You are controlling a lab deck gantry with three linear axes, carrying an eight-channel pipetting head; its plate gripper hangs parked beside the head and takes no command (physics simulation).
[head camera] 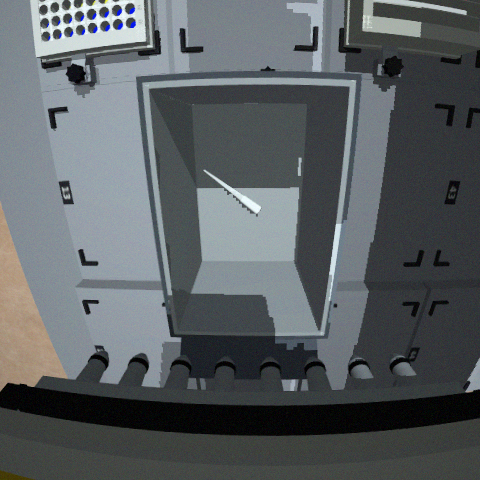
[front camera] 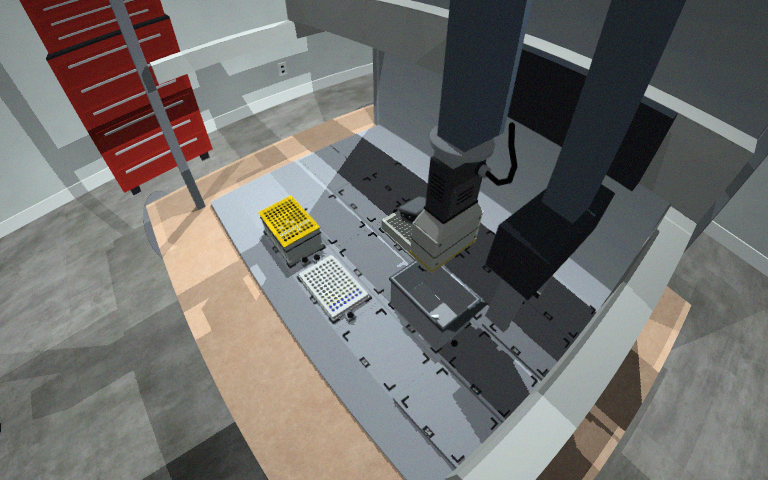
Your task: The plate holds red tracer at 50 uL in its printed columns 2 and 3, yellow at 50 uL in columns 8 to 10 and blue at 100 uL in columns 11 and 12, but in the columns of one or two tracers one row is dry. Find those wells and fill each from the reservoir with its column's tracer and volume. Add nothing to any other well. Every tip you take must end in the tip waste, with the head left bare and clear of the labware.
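The pipetting head (front camera: 444, 240) stands behind the tip waste (front camera: 415, 304) (head camera: 145, 150). In the head camera eight nozzles (head camera: 225, 367) show bare along the lower edge, at the waste's near end. A white tip (head camera: 242, 199) lies inside the waste. The white plate (front camera: 334, 285) (head camera: 60, 46) has blue in its last columns; part of it shows at the head view's top left, with some yellow. The reservoir (front camera: 398, 227) (head camera: 354, 20) is partly hidden by the head. The plate gripper (front camera: 512, 303) hangs under its dark block; its finger opening cannot be made out.
A yellow tip rack (front camera: 288, 220) stands behind the plate on a raised grey base. A dark block (front camera: 543, 243) on the second column hangs right of the head. Black knobs (head camera: 76, 73) (head camera: 393, 65) stand beside the plate and the reservoir. A pale rail crosses the front right.
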